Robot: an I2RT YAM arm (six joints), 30 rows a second.
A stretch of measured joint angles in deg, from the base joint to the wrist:
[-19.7 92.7 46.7 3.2 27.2 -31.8]
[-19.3 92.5 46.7 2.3 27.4 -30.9]
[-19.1 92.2 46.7 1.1 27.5 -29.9]
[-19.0 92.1 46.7 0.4 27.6 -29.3]
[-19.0 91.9 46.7 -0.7 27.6 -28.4]
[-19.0 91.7 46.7 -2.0 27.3 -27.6]
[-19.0 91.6 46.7 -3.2 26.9 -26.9]
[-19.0 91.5 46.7 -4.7 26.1 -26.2]
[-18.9 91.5 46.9 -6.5 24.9 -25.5]
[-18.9 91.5 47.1 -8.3 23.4 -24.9]
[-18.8 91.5 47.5 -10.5 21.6 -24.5]
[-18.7 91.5 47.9 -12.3 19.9 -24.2]
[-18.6 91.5 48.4 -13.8 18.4 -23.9]
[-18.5 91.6 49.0 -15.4 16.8 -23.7]
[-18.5 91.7 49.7 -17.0 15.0 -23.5]
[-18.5 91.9 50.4 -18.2 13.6 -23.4]
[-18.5 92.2 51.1 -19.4 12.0 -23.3]
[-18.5 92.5 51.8 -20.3 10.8 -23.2]
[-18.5 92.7 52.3 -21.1 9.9 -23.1]
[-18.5 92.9 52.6 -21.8 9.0 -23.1]
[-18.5 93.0 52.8 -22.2 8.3 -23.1]
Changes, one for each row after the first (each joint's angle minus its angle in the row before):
[0.4 -0.2 0.0 -0.9 0.2 0.9]
[0.2 -0.3 0.0 -1.2 0.1 1.0]
[0.1 -0.1 0.0 -0.7 0.1 0.6]
[0.0 -0.2 0.0 -1.1 0.0 0.9]
[0.0 -0.2 0.0 -1.3 -0.3 0.8]
[0.0 -0.1 0.0 -1.2 -0.4 0.7]
[0.0 -0.1 0.0 -1.5 -0.8 0.7]
[0.1 0.0 0.2 -1.8 -1.2 0.7]
[0.0 0.0 0.2 -1.8 -1.5 0.6]
[0.1 0.0 0.4 -2.2 -1.8 0.4]
[0.1 0.0 0.4 -1.8 -1.7 0.3]
[0.1 0.0 0.5 -1.5 -1.5 0.3]
[0.1 0.1 0.6 -1.6 -1.6 0.2]
[0.0 0.1 0.7 -1.6 -1.8 0.2]
[0.0 0.2 0.7 -1.2 -1.4 0.1]
[0.0 0.3 0.7 -1.2 -1.6 0.1]
[0.0 0.3 0.7 -0.9 -1.2 0.1]
[0.0 0.2 0.5 -0.8 -0.9 0.1]
[0.0 0.2 0.3 -0.7 -0.9 0.0]
[0.0 0.1 0.2 -0.4 -0.7 0.0]

